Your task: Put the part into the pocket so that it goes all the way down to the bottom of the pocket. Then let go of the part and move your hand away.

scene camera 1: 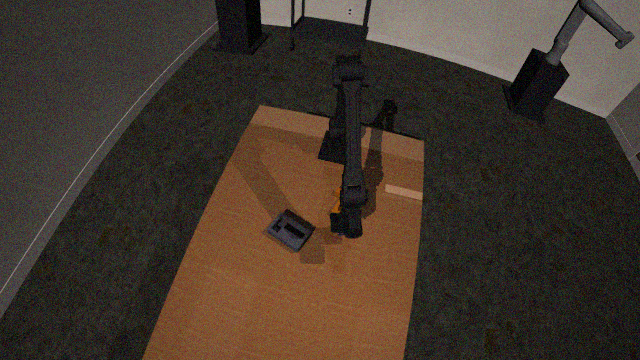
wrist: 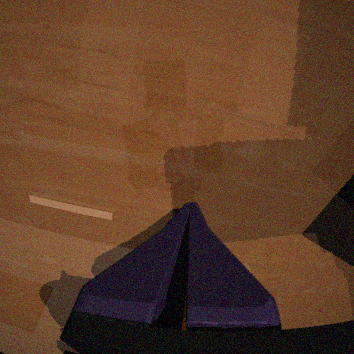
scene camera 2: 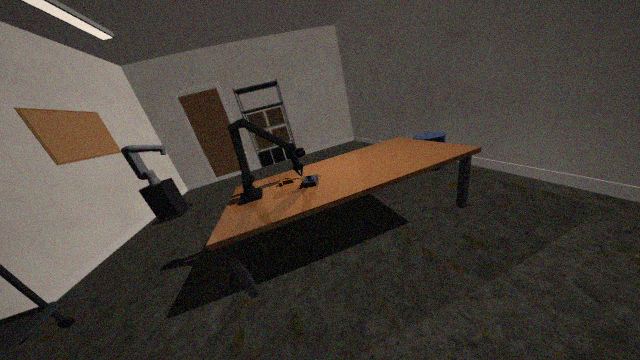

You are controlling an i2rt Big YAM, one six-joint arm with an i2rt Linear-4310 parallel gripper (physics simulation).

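Seen in the pictures: gripper, fingertip midpoint: (scene camera 1: 338, 234) (wrist: 191, 210) (scene camera 2: 301, 176); arm's base, origin of the base link: (scene camera 1: 339, 146) (scene camera 2: 251, 194).
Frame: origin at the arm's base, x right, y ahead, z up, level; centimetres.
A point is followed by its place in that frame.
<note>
The orange part (scene camera 1: 337, 204) {x -5.8, y 29.7, z 0.2 cm} (scene camera 2: 286, 182) {x -5.7, y 27.7, z -1.6 cm} lies on the table beside the arm, partly hidden by the arm in scene camera 1. In the wrist view a thin orange sliver (wrist: 184, 321) {x -7.3, y 32.0, z 0.2 cm} shows low between the finger bases. The dark grey block with the pocket (scene camera 1: 286, 239) {x 8.5, y 49.8, z 0.8 cm} (scene camera 2: 310, 181) {x 15.4, y 44.8, z 1.0 cm} sits on the table; a dark corner of it (wrist: 336, 220) shows at the right edge of the wrist view. My gripper (scene camera 1: 341, 234) {x -9.3, y 41.3, z -1.5 cm} (scene camera 2: 301, 173) {x -9.3, y 41.3, z -1.5 cm} (wrist: 191, 210) {x -9.3, y 41.3, z -1.5 cm} is shut and empty, its fingertips together above the table, on the block's arm-side flank and apart from it.
The wooden table (scene camera 1: 240, 310) {x 16.4, y 79.9, z -2.9 cm} (scene camera 2: 380, 160) {x 8.7, y 105.0, z -2.8 cm} bears the arm's base. A pale strip (scene camera 1: 403, 192) (wrist: 70, 207) lies near one table edge. A second arm on a black pedestal (scene camera 1: 537, 82) (scene camera 2: 164, 200) stands off the table. Shadows cross the table around the gripper.
</note>
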